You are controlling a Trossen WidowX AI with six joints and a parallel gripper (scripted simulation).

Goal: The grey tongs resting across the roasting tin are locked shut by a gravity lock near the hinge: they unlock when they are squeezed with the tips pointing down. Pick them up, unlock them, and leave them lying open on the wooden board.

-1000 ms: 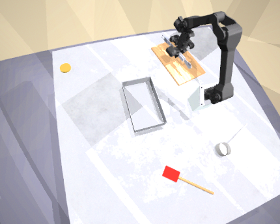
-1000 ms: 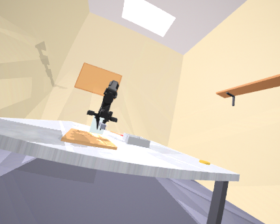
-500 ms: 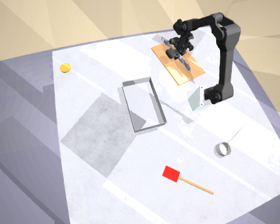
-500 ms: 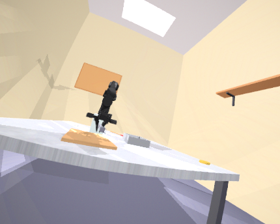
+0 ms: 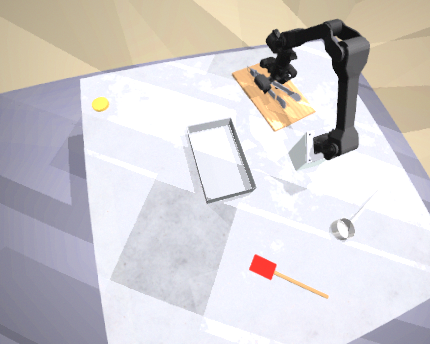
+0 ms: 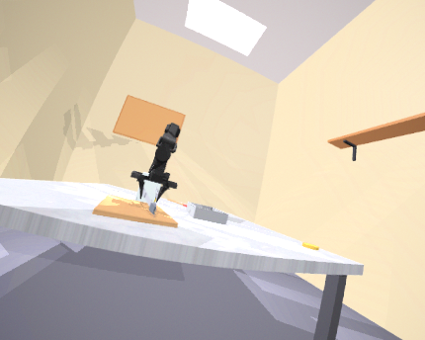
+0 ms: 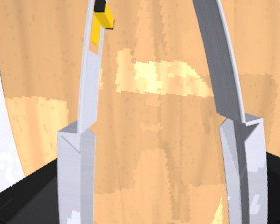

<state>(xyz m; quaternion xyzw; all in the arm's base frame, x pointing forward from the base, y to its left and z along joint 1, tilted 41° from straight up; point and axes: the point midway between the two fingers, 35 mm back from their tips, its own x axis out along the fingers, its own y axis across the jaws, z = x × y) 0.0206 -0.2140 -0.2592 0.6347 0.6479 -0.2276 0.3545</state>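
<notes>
The wooden board is 40 mm below my gripper tip, 40 mm behind it and 20 mm to the right of it. The rest, counted from my gripper tip: grey roasting tin: 330 mm ahead, 230 mm to the left, 20 mm below.
</notes>
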